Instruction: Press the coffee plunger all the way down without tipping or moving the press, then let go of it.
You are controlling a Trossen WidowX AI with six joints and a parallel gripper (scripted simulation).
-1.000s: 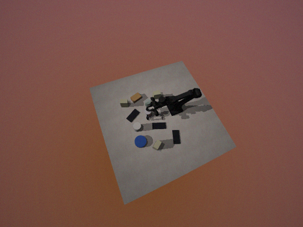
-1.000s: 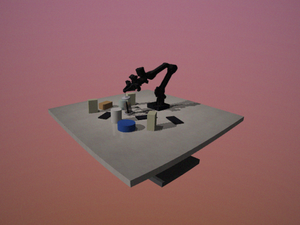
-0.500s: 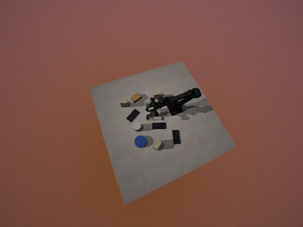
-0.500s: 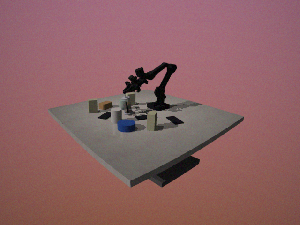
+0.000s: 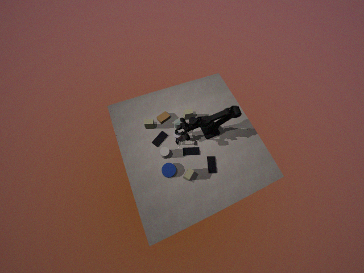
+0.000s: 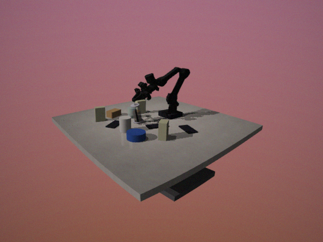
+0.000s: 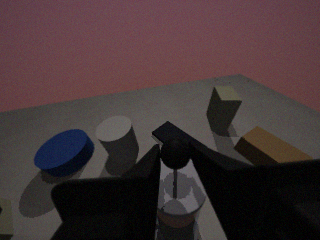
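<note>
My gripper tip is now 2 cm past the coffee press, 1 cm to the right of it and 9 cm above it. Also, from my gripper tip: white cylinder: 13 cm ahead, 11 cm to the left, 13 cm below; orange block: 4 cm ahead, 24 cm to the right, 15 cm below; pale green cylinder: 7 cm behind, 13 cm to the right, 14 cm below.
</note>
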